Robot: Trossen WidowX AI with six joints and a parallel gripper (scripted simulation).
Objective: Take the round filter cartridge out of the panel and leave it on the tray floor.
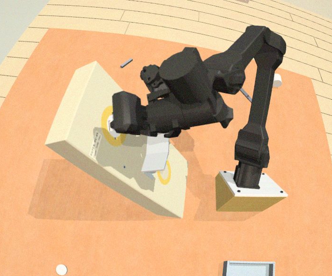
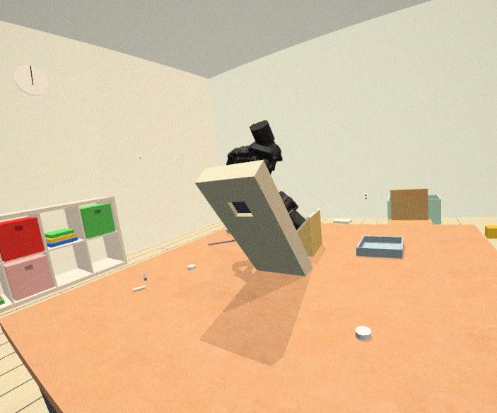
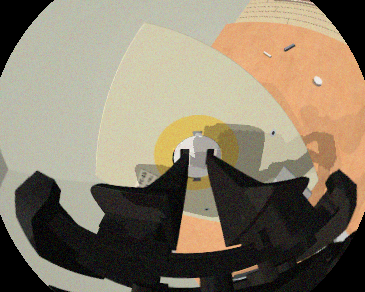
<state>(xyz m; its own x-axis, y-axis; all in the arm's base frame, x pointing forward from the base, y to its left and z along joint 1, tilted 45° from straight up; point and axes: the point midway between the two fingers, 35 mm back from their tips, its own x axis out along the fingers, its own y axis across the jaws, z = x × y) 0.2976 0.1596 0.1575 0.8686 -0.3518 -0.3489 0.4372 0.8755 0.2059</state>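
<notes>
Now: the round white filter cartridge 10 mm ahead of my gripper tip and 10 mm below it. From my gripper tip the other things lie so: grey bar: 80 mm ahead, 460 mm to the right, 280 mm below; then grey-blue tray: 410 mm behind, 280 mm to the left, 270 mm below.
</notes>
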